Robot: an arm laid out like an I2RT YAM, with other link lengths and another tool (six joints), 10 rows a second.
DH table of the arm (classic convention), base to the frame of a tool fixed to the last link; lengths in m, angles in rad. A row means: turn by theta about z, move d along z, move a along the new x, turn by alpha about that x. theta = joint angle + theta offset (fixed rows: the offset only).
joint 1: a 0.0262  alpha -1.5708  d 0.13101  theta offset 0
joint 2: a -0.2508  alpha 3.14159  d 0  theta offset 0
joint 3: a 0.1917  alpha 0  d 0  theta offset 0.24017
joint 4: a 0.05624  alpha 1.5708  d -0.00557  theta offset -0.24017
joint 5: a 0  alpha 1.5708  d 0.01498  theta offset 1.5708
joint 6: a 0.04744  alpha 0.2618  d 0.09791  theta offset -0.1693
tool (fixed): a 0  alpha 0  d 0.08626  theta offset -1.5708
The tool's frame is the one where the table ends.
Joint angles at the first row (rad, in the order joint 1, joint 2, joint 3, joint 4, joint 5, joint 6):
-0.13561, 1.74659, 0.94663, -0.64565, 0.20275, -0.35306
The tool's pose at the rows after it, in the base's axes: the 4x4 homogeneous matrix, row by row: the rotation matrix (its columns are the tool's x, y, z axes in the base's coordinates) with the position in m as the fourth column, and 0 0 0 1 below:
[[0.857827, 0.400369, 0.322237, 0.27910], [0.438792, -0.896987, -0.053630, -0.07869], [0.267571, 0.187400, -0.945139, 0.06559], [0, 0, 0, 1]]
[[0.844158, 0.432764, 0.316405, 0.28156], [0.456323, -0.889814, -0.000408, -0.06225], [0.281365, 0.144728, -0.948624, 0.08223], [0, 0, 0, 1]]
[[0.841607, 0.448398, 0.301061, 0.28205], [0.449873, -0.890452, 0.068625, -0.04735], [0.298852, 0.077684, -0.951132, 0.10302], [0, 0, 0, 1]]
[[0.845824, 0.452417, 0.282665, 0.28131], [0.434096, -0.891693, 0.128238, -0.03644], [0.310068, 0.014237, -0.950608, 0.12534], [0, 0, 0, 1]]
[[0.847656, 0.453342, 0.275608, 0.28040], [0.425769, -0.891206, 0.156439, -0.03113], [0.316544, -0.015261, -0.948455, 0.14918], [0, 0, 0, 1]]
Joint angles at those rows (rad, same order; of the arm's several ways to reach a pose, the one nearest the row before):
-0.09328, 1.71531, 1.00235, -0.75209, 0.15698, -0.35344
-0.06200, 1.68935, 1.08319, -0.86958, 0.11311, -0.35269
-0.05132, 1.67334, 1.19956, -1.02141, 0.04635, -0.35193
-0.05168, 1.67144, 1.33117, -1.17705, -0.01430, -0.35190
-0.05170, 1.67142, 1.46125, -1.31592, -0.04330, -0.35154

